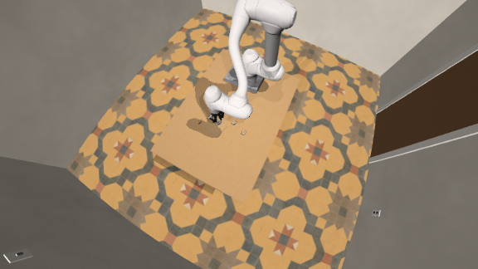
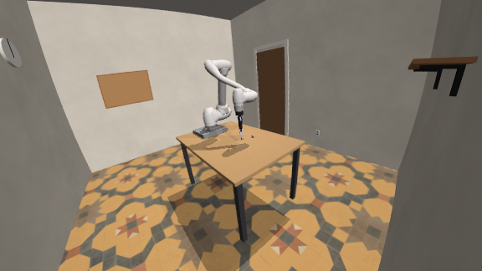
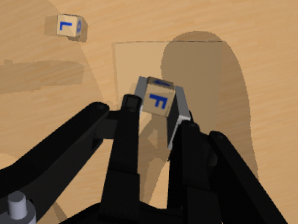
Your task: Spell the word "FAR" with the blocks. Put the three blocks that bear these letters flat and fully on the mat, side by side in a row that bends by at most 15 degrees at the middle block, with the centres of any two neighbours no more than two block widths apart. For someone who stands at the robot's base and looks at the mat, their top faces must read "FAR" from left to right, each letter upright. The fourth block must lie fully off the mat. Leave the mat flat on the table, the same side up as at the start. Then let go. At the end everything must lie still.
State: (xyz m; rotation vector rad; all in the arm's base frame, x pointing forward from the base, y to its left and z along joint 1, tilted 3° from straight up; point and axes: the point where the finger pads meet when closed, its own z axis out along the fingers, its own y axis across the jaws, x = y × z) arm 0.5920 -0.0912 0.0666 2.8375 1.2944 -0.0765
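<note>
The tan mat lies 4 cm to the right of my hand and 14 cm below it. Round my hand: R block (19 cm to the right, 13 cm below).
</note>
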